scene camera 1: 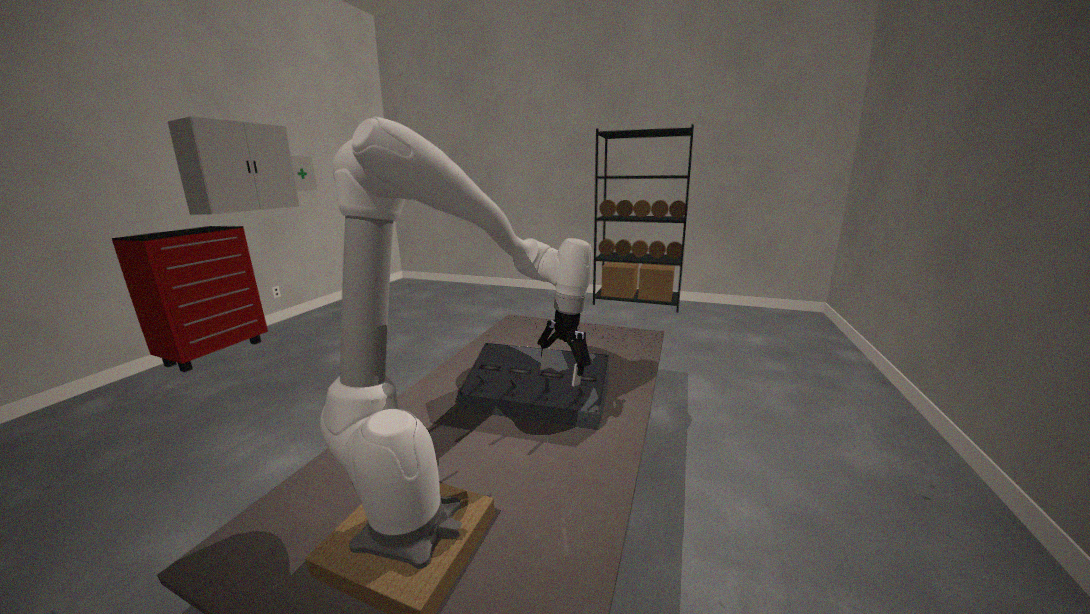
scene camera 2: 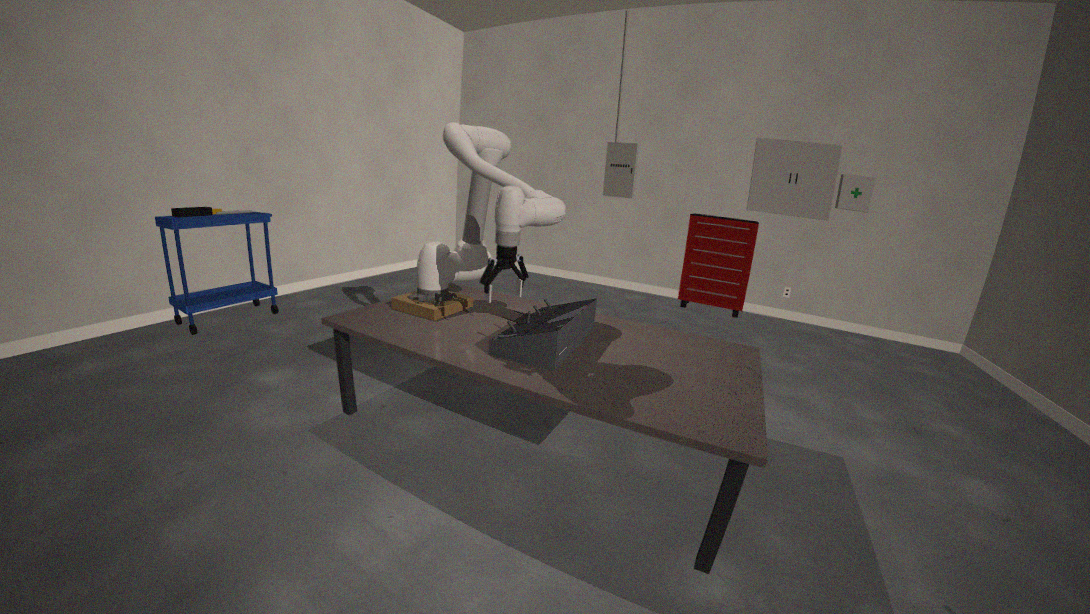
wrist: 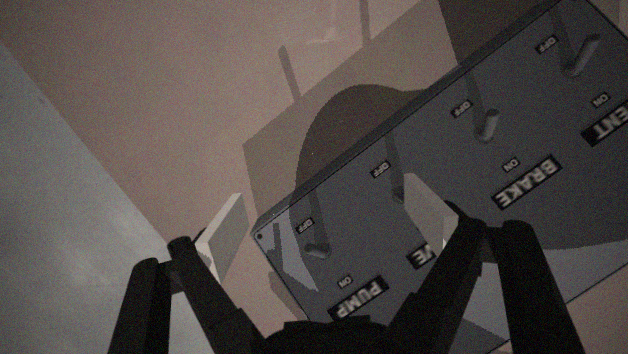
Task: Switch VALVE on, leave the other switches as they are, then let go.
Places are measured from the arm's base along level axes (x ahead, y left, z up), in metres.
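Where they show: gripper, fingertip midpoint: (scene camera 1: 559,376) (scene camera 2: 503,298) (wrist: 323,200); arm's base at its link origin: (scene camera 1: 408,525) (scene camera 2: 432,297).
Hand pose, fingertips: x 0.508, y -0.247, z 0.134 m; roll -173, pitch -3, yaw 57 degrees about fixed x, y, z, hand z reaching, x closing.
Things, the pixels of their top centre, and the offset from my fingertips. "spot": a spot on its surface instead. Level surfaces: height alone.
- VALVE label at its top centre: (wrist: 440,245) (scene camera 1: 551,373) 0.077 m down, 0.154 m ahead, 0.057 m left
- VALVE lever at a spot on its surface: (wrist: 398,194) spot: 0.092 m down, 0.078 m ahead, 0.057 m left
- PUMP lever at a spot on its surface: (wrist: 317,250) spot: 0.072 m down, 0.061 m ahead, 0.055 m right
- BRAKE lever at a spot on its surface: (wrist: 488,125) spot: 0.076 m down, 0.073 m ahead, 0.175 m left
- VENT lever at a spot on its surface: (wrist: 582,56) spot: 0.080 m down, 0.080 m ahead, 0.295 m left
- table at its surface level: 0.189 m down
The dark switch panel (scene camera 1: 591,414) (scene camera 2: 526,349) (wrist: 350,210) sits on the table. In the wrist view the VALVE label (wrist: 422,255) is partly covered by a finger. The VALVE lever (wrist: 398,194) shows at its base; the rest is hidden behind the right finger pad, so its lean cannot be told. The PUMP lever (wrist: 317,250) appears between the fingers, pointing left. The BRAKE lever (wrist: 488,125) and VENT lever (wrist: 582,56) point away from their ON labels. My gripper (scene camera 1: 559,366) (scene camera 2: 505,295) (wrist: 323,200) is open and empty, above the panel's lever side.
The table (scene camera 1: 564,488) (scene camera 2: 686,381) carries the arm's wooden base (scene camera 1: 366,560) (scene camera 2: 417,308) and the panel. A red drawer cabinet (scene camera 1: 205,293) (scene camera 2: 718,263) stands on the floor. A shelf rack (scene camera 1: 644,133) stands by the back wall, and a blue cart (scene camera 2: 221,221) by another wall.
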